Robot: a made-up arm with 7 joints. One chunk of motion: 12 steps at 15 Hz.
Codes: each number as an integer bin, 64 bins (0 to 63) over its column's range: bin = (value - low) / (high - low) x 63, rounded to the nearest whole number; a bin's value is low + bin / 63 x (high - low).
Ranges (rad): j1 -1.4..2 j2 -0.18..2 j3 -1.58..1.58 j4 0..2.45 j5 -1.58..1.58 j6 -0.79..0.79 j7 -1.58..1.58
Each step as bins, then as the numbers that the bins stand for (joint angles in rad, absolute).
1 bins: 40 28 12 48 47 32 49
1 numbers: 0.7587 0.7889 -0.9781 1.8667 0.7775 0.0125 0.8778
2 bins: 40 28 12 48 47 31 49
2 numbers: 0.7587 0.7889 -0.9781 1.8667 0.7775 -0.0125 0.8778
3 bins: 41 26 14 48 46 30 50
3 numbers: 0.8127 0.7197 -0.8778 1.8667 0.7273 -0.0376 0.9279
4 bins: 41 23 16 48 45 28 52
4 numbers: 0.8127 0.6159 -0.7775 1.8667 0.6771 -0.0878 1.0283
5 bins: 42 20 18 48 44 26 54
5 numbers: 0.8667 0.5121 -0.6771 1.8667 0.6270 -0.1379 1.1286
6 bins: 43 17 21 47 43 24 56
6 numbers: 0.9206 0.4083 -0.5267 1.8278 0.5768 -0.1881 1.2289
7 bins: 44 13 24 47 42 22 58
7 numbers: 0.9746 0.2698 -0.3762 1.8278 0.5267 -0.2383 1.3292
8 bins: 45 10 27 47 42 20 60
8 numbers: 1.0286 0.1660 -0.2257 1.8278 0.5267 -0.2884 1.4295
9 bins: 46 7 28 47 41 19 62
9 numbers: 1.0825 0.0622 -0.1756 1.8278 0.4765 -0.3135 1.5298
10 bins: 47 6 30 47 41 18 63
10 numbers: 1.1365 0.0276 -0.0752 1.8278 0.4765 -0.3386 1.5800
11 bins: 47 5 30 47 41 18 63
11 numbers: 1.1365 -0.0070 -0.0752 1.8278 0.4765 -0.3386 1.5800
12 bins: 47 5 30 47 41 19 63
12 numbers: 1.1365 -0.0070 -0.0752 1.8278 0.4765 -0.3135 1.5800
